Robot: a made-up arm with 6 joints. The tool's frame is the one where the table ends. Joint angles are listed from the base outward.
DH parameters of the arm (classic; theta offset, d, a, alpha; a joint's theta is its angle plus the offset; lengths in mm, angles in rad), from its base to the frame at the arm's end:
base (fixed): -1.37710 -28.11 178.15 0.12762
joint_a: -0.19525 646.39 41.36 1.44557
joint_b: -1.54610 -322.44 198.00 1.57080
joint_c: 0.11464 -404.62 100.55 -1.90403
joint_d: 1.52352 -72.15 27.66 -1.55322
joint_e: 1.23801 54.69 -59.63 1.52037
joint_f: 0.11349 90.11 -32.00 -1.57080
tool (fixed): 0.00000 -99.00 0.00 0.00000
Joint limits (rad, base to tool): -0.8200..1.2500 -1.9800..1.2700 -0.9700..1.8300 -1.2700..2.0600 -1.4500..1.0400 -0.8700..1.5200
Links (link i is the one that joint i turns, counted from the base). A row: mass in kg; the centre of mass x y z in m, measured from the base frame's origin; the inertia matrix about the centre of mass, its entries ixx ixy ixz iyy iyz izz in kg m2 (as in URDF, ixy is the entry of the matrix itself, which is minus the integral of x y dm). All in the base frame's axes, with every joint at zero. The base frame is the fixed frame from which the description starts. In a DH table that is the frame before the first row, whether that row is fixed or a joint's. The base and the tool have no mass.
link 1: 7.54; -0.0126 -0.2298 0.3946; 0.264 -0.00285 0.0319 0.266 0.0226 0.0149
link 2: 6.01; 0.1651 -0.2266 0.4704; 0.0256 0 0.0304 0.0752 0 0.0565
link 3: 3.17; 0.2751 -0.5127 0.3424; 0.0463 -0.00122 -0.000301 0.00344 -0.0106 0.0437
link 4: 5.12; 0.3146 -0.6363 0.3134; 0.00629 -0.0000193 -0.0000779 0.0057 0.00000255 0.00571
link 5: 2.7; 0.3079 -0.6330 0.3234; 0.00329 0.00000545 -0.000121 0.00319 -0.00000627 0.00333
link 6: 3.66; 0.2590 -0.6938 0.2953; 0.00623 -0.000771 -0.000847 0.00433 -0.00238 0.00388
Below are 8 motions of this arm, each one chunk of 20 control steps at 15 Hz.
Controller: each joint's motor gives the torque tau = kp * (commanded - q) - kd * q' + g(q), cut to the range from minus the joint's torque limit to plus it. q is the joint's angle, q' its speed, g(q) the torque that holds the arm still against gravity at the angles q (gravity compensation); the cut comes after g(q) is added. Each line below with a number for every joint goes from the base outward.
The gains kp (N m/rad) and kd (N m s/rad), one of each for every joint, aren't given. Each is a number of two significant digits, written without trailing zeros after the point. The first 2 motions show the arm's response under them.
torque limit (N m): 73 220 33 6.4 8.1 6.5
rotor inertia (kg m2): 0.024 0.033 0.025 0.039 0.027 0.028
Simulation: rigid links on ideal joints. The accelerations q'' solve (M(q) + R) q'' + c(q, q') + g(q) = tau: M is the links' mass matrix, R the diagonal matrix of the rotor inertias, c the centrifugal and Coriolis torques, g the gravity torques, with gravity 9.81 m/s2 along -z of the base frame. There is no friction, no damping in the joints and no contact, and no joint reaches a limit. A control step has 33 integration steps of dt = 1/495 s. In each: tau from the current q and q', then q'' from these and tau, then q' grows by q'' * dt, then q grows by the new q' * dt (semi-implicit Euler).
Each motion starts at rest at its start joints. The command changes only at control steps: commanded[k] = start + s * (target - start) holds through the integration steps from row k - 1 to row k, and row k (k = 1, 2, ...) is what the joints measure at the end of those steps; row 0 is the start. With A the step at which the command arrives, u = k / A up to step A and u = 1 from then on. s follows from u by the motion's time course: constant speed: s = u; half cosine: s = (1 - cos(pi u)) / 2; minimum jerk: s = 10 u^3 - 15 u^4 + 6 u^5; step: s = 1 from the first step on.
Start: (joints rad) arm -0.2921 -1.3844 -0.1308 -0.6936 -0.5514 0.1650
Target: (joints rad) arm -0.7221 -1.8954 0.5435 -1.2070 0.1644 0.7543
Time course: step
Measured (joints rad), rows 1 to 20:
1: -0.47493 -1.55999 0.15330 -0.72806 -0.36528 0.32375
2: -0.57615 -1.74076 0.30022 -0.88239 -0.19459 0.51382
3: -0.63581 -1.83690 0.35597 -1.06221 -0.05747 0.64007
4: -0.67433 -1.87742 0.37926 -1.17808 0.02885 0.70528
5: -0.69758 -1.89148 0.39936 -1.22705 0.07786 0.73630
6: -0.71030 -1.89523 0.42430 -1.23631 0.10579 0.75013
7: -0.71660 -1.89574 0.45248 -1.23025 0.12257 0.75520
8: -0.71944 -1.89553 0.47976 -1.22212 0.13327 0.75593
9: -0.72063 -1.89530 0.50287 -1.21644 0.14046 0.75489
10: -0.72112 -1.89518 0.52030 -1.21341 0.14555 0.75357
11: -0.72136 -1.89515 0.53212 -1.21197 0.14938 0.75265
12: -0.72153 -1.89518 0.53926 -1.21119 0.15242 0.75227
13: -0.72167 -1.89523 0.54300 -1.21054 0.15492 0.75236
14: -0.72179 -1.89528 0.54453 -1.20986 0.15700 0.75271
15: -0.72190 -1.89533 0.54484 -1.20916 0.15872 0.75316
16: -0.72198 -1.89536 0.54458 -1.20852 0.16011 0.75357
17: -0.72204 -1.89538 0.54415 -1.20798 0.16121 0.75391
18: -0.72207 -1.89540 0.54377 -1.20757 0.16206 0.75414
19: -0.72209 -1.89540 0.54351 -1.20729 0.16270 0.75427
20: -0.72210 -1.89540 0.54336 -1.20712 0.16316 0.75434
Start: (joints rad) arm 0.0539 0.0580 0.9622 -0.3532 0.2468 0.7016
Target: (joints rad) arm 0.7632 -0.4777 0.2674 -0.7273 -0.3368 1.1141
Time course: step
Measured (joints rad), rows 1 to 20:
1: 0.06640 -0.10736 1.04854 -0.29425 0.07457 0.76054
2: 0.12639 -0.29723 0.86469 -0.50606 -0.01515 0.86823
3: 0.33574 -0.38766 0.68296 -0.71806 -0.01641 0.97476
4: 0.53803 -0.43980 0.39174 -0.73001 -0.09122 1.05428
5: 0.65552 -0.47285 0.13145 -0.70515 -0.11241 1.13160
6: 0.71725 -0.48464 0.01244 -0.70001 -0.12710 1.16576
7: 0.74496 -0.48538 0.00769 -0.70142 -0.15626 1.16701
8: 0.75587 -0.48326 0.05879 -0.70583 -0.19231 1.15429
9: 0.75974 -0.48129 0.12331 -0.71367 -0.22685 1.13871
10: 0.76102 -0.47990 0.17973 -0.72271 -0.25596 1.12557
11: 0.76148 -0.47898 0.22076 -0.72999 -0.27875 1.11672
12: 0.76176 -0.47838 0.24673 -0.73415 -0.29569 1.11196
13: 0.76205 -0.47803 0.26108 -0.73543 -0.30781 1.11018
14: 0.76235 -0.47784 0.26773 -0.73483 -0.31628 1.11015
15: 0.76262 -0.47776 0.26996 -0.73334 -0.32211 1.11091
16: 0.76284 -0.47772 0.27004 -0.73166 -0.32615 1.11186
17: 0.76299 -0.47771 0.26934 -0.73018 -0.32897 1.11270
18: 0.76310 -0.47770 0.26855 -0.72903 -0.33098 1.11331
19: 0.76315 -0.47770 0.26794 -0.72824 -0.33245 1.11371
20: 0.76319 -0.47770 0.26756 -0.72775 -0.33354 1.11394
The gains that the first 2 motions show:
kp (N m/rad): 1300 1300 25 9.4 9.8 19
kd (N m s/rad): 150 130 4.2 1.7 2.4 2.6
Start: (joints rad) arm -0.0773 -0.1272 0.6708 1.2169 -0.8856 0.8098
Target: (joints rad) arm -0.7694 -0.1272 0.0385 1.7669 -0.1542 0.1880
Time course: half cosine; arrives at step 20
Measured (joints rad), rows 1 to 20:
1: -0.07890 -0.12732 0.66800 1.21817 -0.88430 0.80929
2: -0.08492 -0.12760 0.65933 1.22263 -0.87985 0.80618
3: -0.09719 -0.12789 0.64499 1.23111 -0.87121 0.79793
4: -0.11652 -0.12807 0.62578 1.24391 -0.85756 0.78320
5: -0.14297 -0.12810 0.60214 1.26116 -0.83834 0.76168
6: -0.17615 -0.12801 0.57424 1.28282 -0.81333 0.73366
7: -0.21533 -0.12783 0.54223 1.30873 -0.78261 0.69981
8: -0.25959 -0.12759 0.50644 1.33852 -0.74657 0.66097
9: -0.30785 -0.12732 0.46744 1.37168 -0.70583 0.61815
10: -0.35894 -0.12703 0.42599 1.40756 -0.66121 0.57240
11: -0.41161 -0.12674 0.38304 1.44540 -0.61364 0.52485
12: -0.46457 -0.12646 0.33964 1.48434 -0.56419 0.47665
13: -0.51653 -0.12619 0.29686 1.52348 -0.51397 0.42896
14: -0.56622 -0.12595 0.25575 1.56193 -0.46416 0.38294
15: -0.61241 -0.12574 0.21733 1.59876 -0.41590 0.33970
16: -0.65397 -0.12557 0.18247 1.63310 -0.37032 0.30031
17: -0.68986 -0.12546 0.15195 1.66413 -0.32851 0.26574
18: -0.71920 -0.12539 0.12644 1.69106 -0.29144 0.23689
19: -0.74124 -0.12536 0.10645 1.71320 -0.26001 0.21448
20: -0.75546 -0.12537 0.09239 1.72991 -0.23498 0.19910

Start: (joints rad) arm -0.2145 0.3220 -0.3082 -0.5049 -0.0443 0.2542
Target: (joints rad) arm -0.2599 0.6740 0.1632 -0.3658 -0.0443 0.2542
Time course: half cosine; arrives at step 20
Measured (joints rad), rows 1 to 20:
1: -0.21450 0.32284 -0.30723 -0.50573 -0.04429 0.25444
2: -0.21465 0.32608 -0.30389 -0.50766 -0.04429 0.25501
3: -0.21521 0.33278 -0.29736 -0.50927 -0.04427 0.25565
4: -0.21631 0.34330 -0.28704 -0.50914 -0.04415 0.25620
5: -0.21797 0.35757 -0.27254 -0.50666 -0.04389 0.25659
6: -0.22017 0.37530 -0.25373 -0.50181 -0.04350 0.25680
7: -0.22283 0.39605 -0.23075 -0.49486 -0.04301 0.25684
8: -0.22587 0.41930 -0.20399 -0.48614 -0.04248 0.25673
9: -0.22921 0.44449 -0.17397 -0.47602 -0.04193 0.25648
10: -0.23276 0.47100 -0.14137 -0.46484 -0.04141 0.25611
11: -0.23641 0.49817 -0.10696 -0.45292 -0.04097 0.25564
12: -0.24008 0.52534 -0.07155 -0.44058 -0.04064 0.25507
13: -0.24366 0.55184 -0.03601 -0.42812 -0.04045 0.25442
14: -0.24706 0.57702 -0.00120 -0.41587 -0.04042 0.25371
15: -0.25021 0.60026 0.03203 -0.40413 -0.04056 0.25295
16: -0.25301 0.62098 0.06285 -0.39320 -0.04087 0.25217
17: -0.25542 0.63869 0.09047 -0.38334 -0.04134 0.25139
18: -0.25737 0.65293 0.11420 -0.37480 -0.04192 0.25065
19: -0.25882 0.66335 0.13342 -0.36779 -0.04258 0.24998
20: -0.25975 0.66970 0.14762 -0.36248 -0.04325 0.24941

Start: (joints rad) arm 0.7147 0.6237 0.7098 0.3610 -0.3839 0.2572
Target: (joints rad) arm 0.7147 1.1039 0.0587 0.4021 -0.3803 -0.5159
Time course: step
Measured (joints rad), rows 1 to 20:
1: 0.69973 0.73674 0.45191 0.33495 -0.46270 0.03644
2: 0.70234 0.92463 0.28204 0.31331 -0.45851 -0.18542
3: 0.71387 1.03394 0.20977 0.34064 -0.35710 -0.32733
4: 0.72086 1.08174 0.15470 0.37278 -0.29154 -0.41066
5: 0.72247 1.09903 0.11274 0.39239 -0.27337 -0.45576
6: 0.72116 1.10387 0.08650 0.40056 -0.28282 -0.48014
7: 0.71901 1.10451 0.07300 0.40278 -0.30245 -0.49433
8: 0.71714 1.10418 0.06708 0.40288 -0.32247 -0.50319
9: 0.71587 1.10385 0.06464 0.40253 -0.33898 -0.50878
10: 0.71516 1.10370 0.06338 0.40224 -0.35129 -0.51217
11: 0.71483 1.10369 0.06237 0.40208 -0.36003 -0.51409
12: 0.71471 1.10373 0.06140 0.40202 -0.36611 -0.51509
13: 0.71469 1.10378 0.06054 0.40202 -0.37032 -0.51558
14: 0.71470 1.10382 0.05984 0.40203 -0.37325 -0.51579
15: 0.71471 1.10385 0.05935 0.40206 -0.37530 -0.51587
16: 0.71472 1.10387 0.05903 0.40207 -0.37675 -0.51590
17: 0.71472 1.10388 0.05885 0.40209 -0.37777 -0.51591
18: 0.71471 1.10389 0.05875 0.40209 -0.37850 -0.51591
19: 0.71471 1.10389 0.05871 0.40210 -0.37902 -0.51591
20: 0.71471 1.10389 0.05870 0.40210 -0.37939 -0.51591

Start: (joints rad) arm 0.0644 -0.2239 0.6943 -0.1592 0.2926 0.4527
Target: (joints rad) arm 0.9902 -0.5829 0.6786 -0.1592 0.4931 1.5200
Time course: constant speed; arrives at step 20
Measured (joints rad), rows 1 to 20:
1: 0.08136 -0.22922 0.72169 -0.16330 0.29387 0.46180
2: 0.11195 -0.24143 0.74300 -0.16920 0.29182 0.48663
3: 0.15074 -0.25760 0.74697 -0.17281 0.29320 0.52633
4: 0.19392 -0.27555 0.73743 -0.17178 0.29966 0.57607
5: 0.23920 -0.29407 0.72165 -0.16704 0.30978 0.63096
6: 0.28534 -0.31259 0.70541 -0.16068 0.32158 0.68757
7: 0.33172 -0.33093 0.69183 -0.15452 0.33362 0.74403
8: 0.37810 -0.34911 0.68193 -0.14961 0.34521 0.79963
9: 0.42440 -0.36716 0.67542 -0.14631 0.35616 0.85429
10: 0.47064 -0.38515 0.67146 -0.14449 0.36657 0.90824
11: 0.51685 -0.40313 0.66917 -0.14376 0.37661 0.96176
12: 0.56306 -0.42110 0.66782 -0.14371 0.38645 1.01508
13: 0.60927 -0.43907 0.66692 -0.14401 0.39621 1.06833
14: 0.65550 -0.45704 0.66617 -0.14442 0.40595 1.12160
15: 0.70174 -0.47502 0.66543 -0.14481 0.41571 1.17491
16: 0.74799 -0.49301 0.66466 -0.14514 0.42551 1.22827
17: 0.79425 -0.51099 0.66384 -0.14540 0.43534 1.28165
18: 0.84051 -0.52897 0.66298 -0.14561 0.44521 1.33505
19: 0.88677 -0.54695 0.66212 -0.14578 0.45511 1.38844
20: 0.93304 -0.56494 0.66126 -0.14593 0.46503 1.44181

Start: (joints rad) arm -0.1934 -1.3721 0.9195 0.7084 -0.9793 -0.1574
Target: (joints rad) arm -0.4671 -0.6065 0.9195 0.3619 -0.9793 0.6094
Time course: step
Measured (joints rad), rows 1 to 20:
1: -0.08898 -1.13361 0.72811 0.63116 -1.29094 0.02886
2: -0.18120 -0.88826 0.63442 0.57456 -1.40579 0.26343
3: -0.31853 -0.72034 0.58141 0.50319 -1.29172 0.47430
4: -0.39501 -0.63834 0.68640 0.46180 -1.13637 0.59885
5: -0.43433 -0.60849 0.82539 0.43526 -1.04101 0.62985
6: -0.45315 -0.60057 0.91342 0.41076 -1.00056 0.62382
7: -0.46147 -0.60031 0.94854 0.39119 -0.98601 0.61472
8: -0.46482 -0.60219 0.95332 0.37843 -0.98148 0.61001
9: -0.46606 -0.60411 0.94605 0.37107 -0.98053 0.60856
10: -0.46648 -0.60543 0.93670 0.36707 -0.98060 0.60855
11: -0.46666 -0.60616 0.92922 0.36492 -0.98075 0.60892
12: -0.46677 -0.60648 0.92439 0.36375 -0.98073 0.60925
13: -0.46686 -0.60658 0.92171 0.36307 -0.98057 0.60944
14: -0.46694 -0.60658 0.92039 0.36266 -0.98034 0.60951
15: -0.46700 -0.60656 0.91983 0.36239 -0.98010 0.60951
16: -0.46704 -0.60653 0.91963 0.36221 -0.97990 0.60949
17: -0.46707 -0.60651 0.91957 0.36210 -0.97974 0.60946
18: -0.46708 -0.60650 0.91955 0.36203 -0.97962 0.60944
19: -0.46709 -0.60650 0.91954 0.36198 -0.97954 0.60942
20: -0.46710 -0.60650 0.91953 0.36195 -0.97947 0.60941

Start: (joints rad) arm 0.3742 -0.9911 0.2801 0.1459 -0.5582 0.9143
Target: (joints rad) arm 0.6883 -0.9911 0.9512 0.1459 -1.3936 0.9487
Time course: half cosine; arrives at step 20
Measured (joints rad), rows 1 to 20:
1: 0.37500 -0.99099 0.28094 0.14610 -0.55902 0.91464
2: 0.37789 -0.99074 0.28455 0.14673 -0.56252 0.91563
3: 0.38363 -0.99053 0.29280 0.14766 -0.57059 0.91711
4: 0.39252 -0.99043 0.30694 0.14852 -0.58459 0.91879
5: 0.40459 -0.99045 0.32753 0.14905 -0.60533 0.92053
6: 0.41966 -0.99057 0.35460 0.14912 -0.63311 0.92227
7: 0.43742 -0.99076 0.38779 0.14877 -0.66782 0.92399
8: 0.45745 -0.99099 0.42641 0.14809 -0.70904 0.92572
9: 0.47927 -0.99123 0.46959 0.14719 -0.75602 0.92745
10: 0.50236 -0.99147 0.51629 0.14622 -0.80784 0.92922
11: 0.52613 -0.99168 0.56535 0.14531 -0.86335 0.93103
12: 0.55002 -0.99184 0.61558 0.14454 -0.92128 0.93287
13: 0.57342 -0.99196 0.66573 0.14398 -0.98027 0.93473
14: 0.59578 -0.99203 0.71456 0.14364 -1.03892 0.93659
15: 0.61653 -0.99206 0.76088 0.14352 -1.09581 0.93840
16: 0.63518 -0.99204 0.80354 0.14356 -1.14957 0.94012
17: 0.65126 -0.99200 0.84150 0.14373 -1.19890 0.94168
18: 0.66439 -0.99193 0.87384 0.14397 -1.24262 0.94303
19: 0.67424 -0.99185 0.89975 0.14424 -1.27968 0.94409
20: 0.68058 -0.99177 0.91862 0.14450 -1.30921 0.94484

